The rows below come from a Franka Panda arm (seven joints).
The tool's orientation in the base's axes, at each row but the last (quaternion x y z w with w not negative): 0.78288, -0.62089, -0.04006, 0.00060; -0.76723, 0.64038, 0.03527, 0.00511; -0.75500, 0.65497, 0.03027, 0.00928; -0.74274, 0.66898, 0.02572, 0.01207
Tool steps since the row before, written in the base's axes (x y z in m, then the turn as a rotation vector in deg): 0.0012, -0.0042, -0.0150, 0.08, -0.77, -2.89; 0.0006, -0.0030, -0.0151, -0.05, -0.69, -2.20; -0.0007, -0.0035, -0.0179, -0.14, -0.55, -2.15; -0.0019, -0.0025, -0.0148, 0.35, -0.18, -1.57
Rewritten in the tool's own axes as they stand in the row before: 0.0053, -0.0010, 0.0147, 0.95, -0.05, 2.84; 0.0040, -0.0006, 0.0149, 0.80, 0.09, 2.16; 0.0044, 0.0007, 0.0177, 0.65, 0.16, 2.12; 0.0031, 0.0019, 0.0147, 0.30, -0.36, 1.55
